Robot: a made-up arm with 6 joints.
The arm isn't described. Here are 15 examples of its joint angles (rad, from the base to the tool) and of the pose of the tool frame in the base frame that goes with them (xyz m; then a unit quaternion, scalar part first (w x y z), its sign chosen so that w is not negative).
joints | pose
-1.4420 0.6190 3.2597 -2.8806 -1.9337 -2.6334 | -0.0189 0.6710 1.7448 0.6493 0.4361 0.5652 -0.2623
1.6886 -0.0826 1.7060 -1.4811 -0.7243 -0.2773 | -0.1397 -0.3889 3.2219 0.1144 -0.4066 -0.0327 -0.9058
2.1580 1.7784 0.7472 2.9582 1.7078 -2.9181 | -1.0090 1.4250 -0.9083 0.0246 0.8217 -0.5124 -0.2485
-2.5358 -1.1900 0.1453 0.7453 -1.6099 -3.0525 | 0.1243 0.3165 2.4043 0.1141 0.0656 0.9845 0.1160
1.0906 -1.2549 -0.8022 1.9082 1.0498 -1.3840 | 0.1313 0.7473 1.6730 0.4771 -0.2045 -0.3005 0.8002
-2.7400 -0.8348 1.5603 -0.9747 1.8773 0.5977 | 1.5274 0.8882 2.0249 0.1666 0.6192 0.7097 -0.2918
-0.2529 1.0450 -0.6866 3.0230 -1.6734 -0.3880 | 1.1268 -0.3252 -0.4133 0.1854 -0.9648 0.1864 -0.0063
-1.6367 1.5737 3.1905 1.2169 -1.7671 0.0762 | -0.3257 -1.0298 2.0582 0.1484 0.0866 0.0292 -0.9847
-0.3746 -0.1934 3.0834 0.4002 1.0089 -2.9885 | -1.4449 0.6671 1.0026 0.1929 -0.5712 -0.1386 0.7856
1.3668 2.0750 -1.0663 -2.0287 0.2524 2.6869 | -0.0897 -0.7427 0.0625 0.2715 0.6617 -0.6719 -0.1924
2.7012 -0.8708 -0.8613 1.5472 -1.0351 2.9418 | -0.8817 0.6811 1.3715 0.4249 0.5213 0.5808 0.4586
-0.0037 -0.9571 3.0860 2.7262 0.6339 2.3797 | -1.6946 0.0731 -0.1616 0.0670 0.1830 0.8447 -0.4984
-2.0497 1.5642 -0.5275 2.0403 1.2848 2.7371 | 0.0464 -0.4296 -0.7435 0.4183 -0.9076 -0.0233 0.0265
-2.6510 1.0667 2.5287 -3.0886 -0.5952 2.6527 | -0.8198 -0.4473 2.8340 0.3135 -0.7839 -0.3009 -0.4435
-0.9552 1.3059 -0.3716 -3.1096 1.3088 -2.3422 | 0.4530 -0.6555 -0.6756 0.2376 0.3819 0.8350 0.3169
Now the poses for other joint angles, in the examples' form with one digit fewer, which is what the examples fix.
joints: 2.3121 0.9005 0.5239 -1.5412 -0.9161 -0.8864
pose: -1.872 1.717 0.711 0.109 -0.087 0.969 0.203
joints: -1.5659 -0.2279 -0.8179 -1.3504 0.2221 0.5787
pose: -0.053 -1.514 0.683 0.499 0.381 -0.087 -0.773
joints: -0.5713 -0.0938 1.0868 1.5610 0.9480 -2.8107
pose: 0.635 -0.138 3.161 0.885 0.164 -0.239 0.365
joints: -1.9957 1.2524 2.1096 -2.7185 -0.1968 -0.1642
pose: -0.856 -1.945 2.374 0.486 0.442 -0.736 0.161
